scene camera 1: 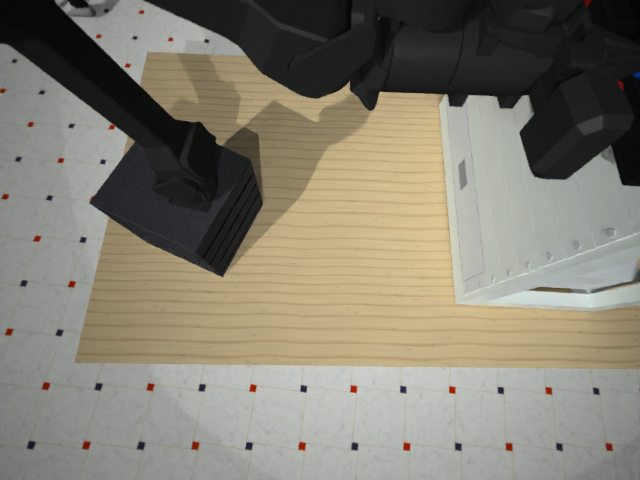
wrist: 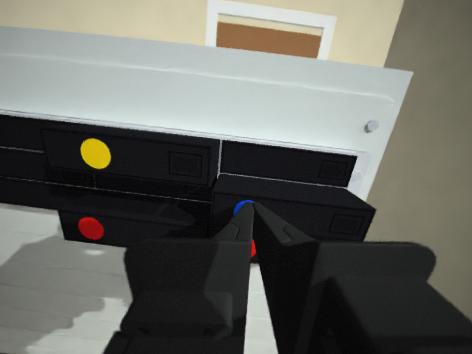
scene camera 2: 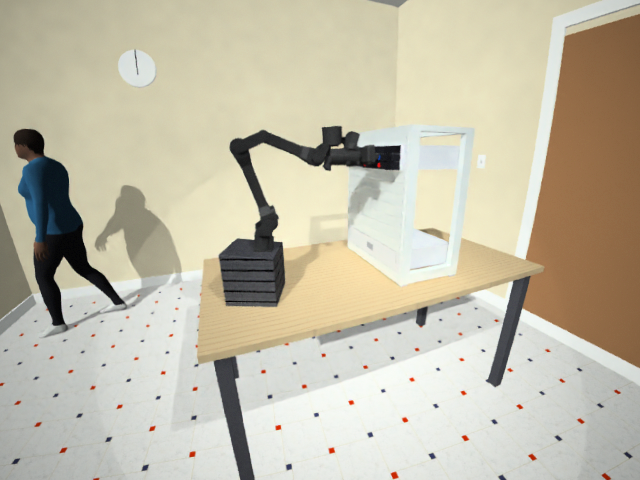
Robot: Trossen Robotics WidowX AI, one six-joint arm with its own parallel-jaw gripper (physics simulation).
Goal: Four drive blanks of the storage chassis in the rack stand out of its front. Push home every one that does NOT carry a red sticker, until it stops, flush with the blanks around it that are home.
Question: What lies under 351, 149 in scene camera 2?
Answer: My gripper.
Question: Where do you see a white rack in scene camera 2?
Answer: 381, 197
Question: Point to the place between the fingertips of my gripper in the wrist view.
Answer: At 251, 208
